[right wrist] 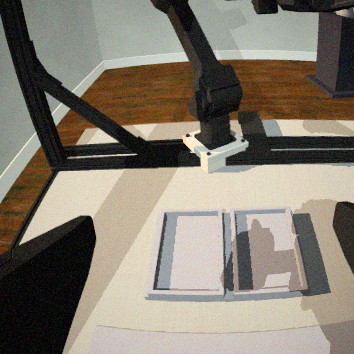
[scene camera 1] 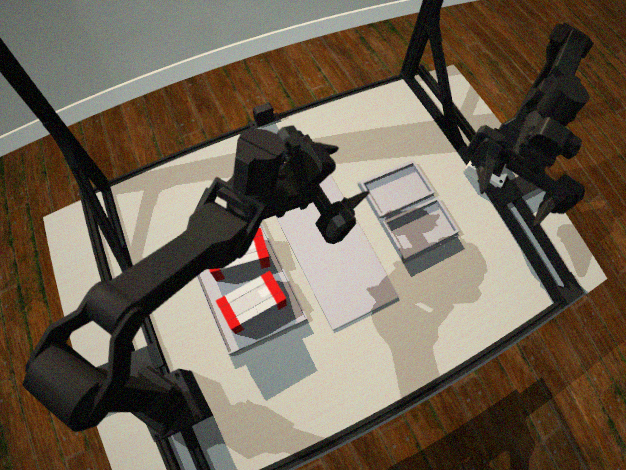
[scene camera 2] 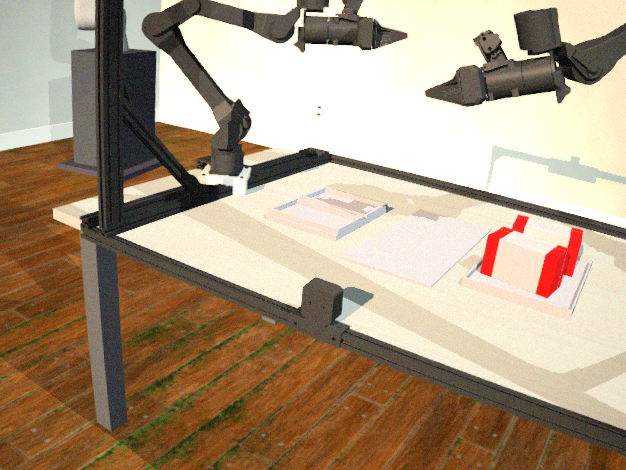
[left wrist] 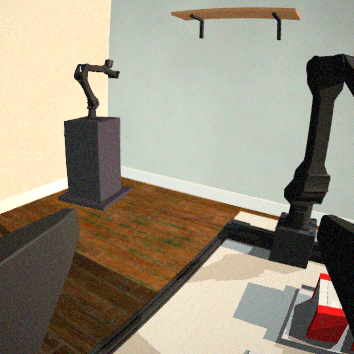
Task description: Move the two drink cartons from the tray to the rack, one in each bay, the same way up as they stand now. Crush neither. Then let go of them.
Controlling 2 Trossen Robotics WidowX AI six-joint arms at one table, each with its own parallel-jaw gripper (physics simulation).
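Frame: origin at the left arm's base, x ahead, y left, z up, level; centimetres.
Where they show: left gripper, between the fingertips: (scene camera 1: 509, 209) (scene camera 2: 404, 34) (left wrist: 203, 225); right gripper, between the fingertips: (right wrist: 218, 222) (scene camera 1: 352, 170) (scene camera 2: 433, 92); left arm's base, origin of its link: (right wrist: 214, 137) (scene camera 2: 225, 171); right arm's base, origin of its link: (scene camera 1: 166, 405) (left wrist: 297, 222).
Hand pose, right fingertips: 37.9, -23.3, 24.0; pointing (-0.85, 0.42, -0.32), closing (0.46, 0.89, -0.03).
Things, the pixels of their top centre, and the offset from my right fingertips, as dx, dy, dz. "spot": a spot on its surface instead.
- tray, centre of its top: (scene camera 2: 534, 267) (left wrist: 350, 321) (scene camera 1: 242, 280) +20.2, -10.4, -26.0
- rack, centre of its top: (right wrist: 227, 246) (scene camera 2: 330, 205) (scene camera 1: 409, 206) -14.8, +10.9, -25.6
- small dark box, a spot on its surface: (scene camera 2: 322, 301) (scene camera 1: 258, 109) spot: -16.6, -32.9, -23.8
Two white cartons with red ends stand side by side in the tray (scene camera 1: 270, 337) (scene camera 2: 515, 298) (left wrist: 290, 316). One carton (scene camera 1: 252, 301) (left wrist: 327, 325) is in plain sight in scene camera 1; the other carton (scene camera 2: 520, 258) is partly hidden there by the right arm. The rack (scene camera 1: 432, 246) (scene camera 2: 303, 226) (right wrist: 187, 293) has two bays side by side, both empty. My left gripper (scene camera 1: 510, 194) (scene camera 2: 406, 35) (left wrist: 203, 225) is open and empty, high above the table near its own base. My right gripper (scene camera 1: 352, 170) (scene camera 2: 427, 93) (right wrist: 218, 222) is open and empty, high above the table between tray and rack.
A flat pale panel (scene camera 1: 343, 273) (scene camera 2: 419, 247) (right wrist: 210, 342) lies between tray and rack. A small dark box (scene camera 1: 262, 113) (scene camera 2: 322, 301) sits on the table's edge rail. Dark frame posts (scene camera 2: 109, 116) (right wrist: 25, 85) rise at the table's sides.
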